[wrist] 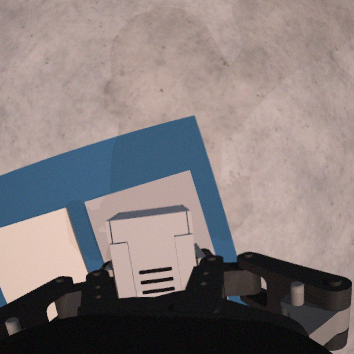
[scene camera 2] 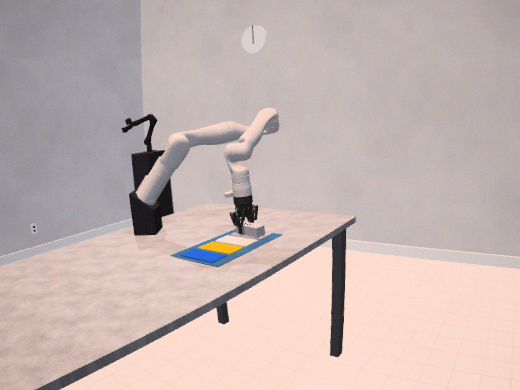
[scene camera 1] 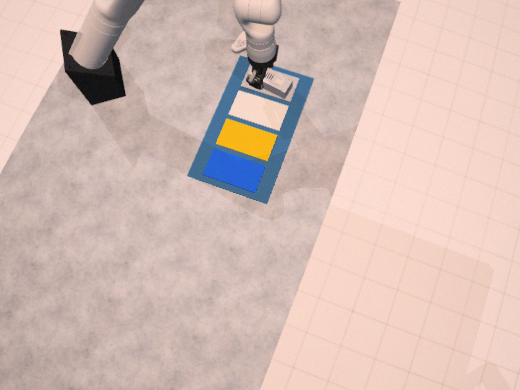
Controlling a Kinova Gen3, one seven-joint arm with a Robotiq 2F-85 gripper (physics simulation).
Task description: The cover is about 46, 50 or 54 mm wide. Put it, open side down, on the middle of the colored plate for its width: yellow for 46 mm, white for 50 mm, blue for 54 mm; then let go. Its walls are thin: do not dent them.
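Places are measured from the arm's base along level axes (x ahead, y left, z up), in millimetres.
Where they show: gripper, fingertip midpoint: (wrist: 157, 261) (scene camera 2: 246, 233) (scene camera 1: 264, 80); arm's base, origin of the base link: (scene camera 2: 145, 199) (scene camera 1: 88, 54).
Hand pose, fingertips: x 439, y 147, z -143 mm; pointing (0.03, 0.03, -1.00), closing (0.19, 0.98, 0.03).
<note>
Each offset is from my fingertips to the top centre of the thing. Level surfaces: height alone.
The light grey cover {20 mm ahead, 5 mm right, 41 mm up} (scene camera 1: 280, 86) (scene camera 2: 255, 231) (wrist: 150, 237) has a closed top with three dark slots. It is upright, open side down, at the grey plate (scene camera 1: 295, 85) (wrist: 182, 185), turned slightly against the plate's edges in the wrist view. My gripper (scene camera 1: 256, 81) (scene camera 2: 246, 226) (wrist: 157, 261) points down and is shut on the cover, one finger at each long side. No lift shows. The white plate {16 mm ahead, 93 mm right, 1 mm down} (scene camera 1: 257, 109) (scene camera 2: 235, 241) (wrist: 37, 250) lies beside the grey one, then the yellow plate {14 mm ahead, 188 mm right, 1 mm down} (scene camera 1: 246, 140) (scene camera 2: 220, 248) and the blue plate {13 mm ahead, 283 mm right, 1 mm down} (scene camera 1: 234, 170) (scene camera 2: 204, 255). The cover's near end is hidden by the gripper.
The plates lie in a row on a darker blue mat {5 mm down} (scene camera 1: 290, 120) (scene camera 2: 270, 236) (wrist: 150, 145) on the grey mottled table {7 mm down} (scene camera 1: 165, 260) (scene camera 2: 100, 280). The arm's black base (scene camera 1: 95, 82) (scene camera 2: 146, 217) stands left of the mat. The table's edge runs to the right of the mat.
</note>
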